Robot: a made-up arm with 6 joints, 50 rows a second.
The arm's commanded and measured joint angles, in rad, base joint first. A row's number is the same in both.
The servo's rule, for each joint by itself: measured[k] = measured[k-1] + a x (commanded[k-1-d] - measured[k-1]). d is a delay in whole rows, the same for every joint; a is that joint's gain. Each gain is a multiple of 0.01, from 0.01 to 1. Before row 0 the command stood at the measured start. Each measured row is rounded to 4 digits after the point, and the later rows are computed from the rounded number. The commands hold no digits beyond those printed.
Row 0, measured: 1.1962, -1.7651, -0.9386, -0.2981, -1.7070, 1.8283
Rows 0 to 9, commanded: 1.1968, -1.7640, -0.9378, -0.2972, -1.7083, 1.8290; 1.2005, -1.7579, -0.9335, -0.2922, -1.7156, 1.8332; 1.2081, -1.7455, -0.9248, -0.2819, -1.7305, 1.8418; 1.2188, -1.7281, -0.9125, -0.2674, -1.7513, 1.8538; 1.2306, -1.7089, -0.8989, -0.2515, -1.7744, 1.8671; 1.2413, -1.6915, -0.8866, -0.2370, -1.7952, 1.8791; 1.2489, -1.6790, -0.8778, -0.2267, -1.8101, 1.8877; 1.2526, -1.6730, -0.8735, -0.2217, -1.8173, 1.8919; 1.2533, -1.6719, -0.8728, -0.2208, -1.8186, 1.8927; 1.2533, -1.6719, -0.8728, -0.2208, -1.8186, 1.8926
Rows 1 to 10, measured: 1.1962, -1.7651, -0.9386, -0.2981, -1.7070, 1.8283; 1.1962, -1.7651, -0.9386, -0.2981, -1.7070, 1.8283; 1.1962, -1.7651, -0.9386, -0.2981, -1.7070, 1.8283; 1.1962, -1.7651, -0.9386, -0.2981, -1.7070, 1.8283; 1.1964, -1.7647, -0.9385, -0.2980, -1.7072, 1.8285; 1.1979, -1.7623, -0.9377, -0.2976, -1.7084, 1.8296; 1.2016, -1.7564, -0.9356, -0.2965, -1.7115, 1.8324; 1.2078, -1.7465, -0.9319, -0.2945, -1.7171, 1.8373; 1.2160, -1.7333, -0.9266, -0.2915, -1.7251, 1.8442; 1.2251, -1.7187, -0.9202, -0.2877, -1.7349, 1.8522
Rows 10 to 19, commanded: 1.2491, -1.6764, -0.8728, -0.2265, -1.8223, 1.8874; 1.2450, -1.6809, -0.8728, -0.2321, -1.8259, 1.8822; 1.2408, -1.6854, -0.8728, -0.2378, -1.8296, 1.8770; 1.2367, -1.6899, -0.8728, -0.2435, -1.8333, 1.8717; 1.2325, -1.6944, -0.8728, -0.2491, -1.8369, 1.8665; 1.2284, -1.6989, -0.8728, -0.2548, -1.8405, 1.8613; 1.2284, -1.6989, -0.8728, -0.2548, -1.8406, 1.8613; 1.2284, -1.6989, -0.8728, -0.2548, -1.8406, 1.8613; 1.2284, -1.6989, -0.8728, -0.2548, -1.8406, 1.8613; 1.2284, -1.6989, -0.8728, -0.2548, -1.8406, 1.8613
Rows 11 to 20, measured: 1.2337, -1.7048, -0.9134, -0.2834, -1.7454, 1.8604; 1.2405, -1.6937, -0.9070, -0.2791, -1.7555, 1.8676; 1.2451, -1.6861, -0.9015, -0.2750, -1.7643, 1.8734; 1.2481, -1.6811, -0.8969, -0.2712, -1.7719, 1.8778; 1.2485, -1.6795, -0.8930, -0.2681, -1.7790, 1.8800; 1.2472, -1.6800, -0.8898, -0.2656, -1.7856, 1.8805; 1.2449, -1.6819, -0.8871, -0.2637, -1.7918, 1.8797; 1.2419, -1.6847, -0.8848, -0.2623, -1.7976, 1.8779; 1.2385, -1.6881, -0.8829, -0.2614, -1.8031, 1.8753; 1.2349, -1.6919, -0.8813, -0.2609, -1.8083, 1.8721
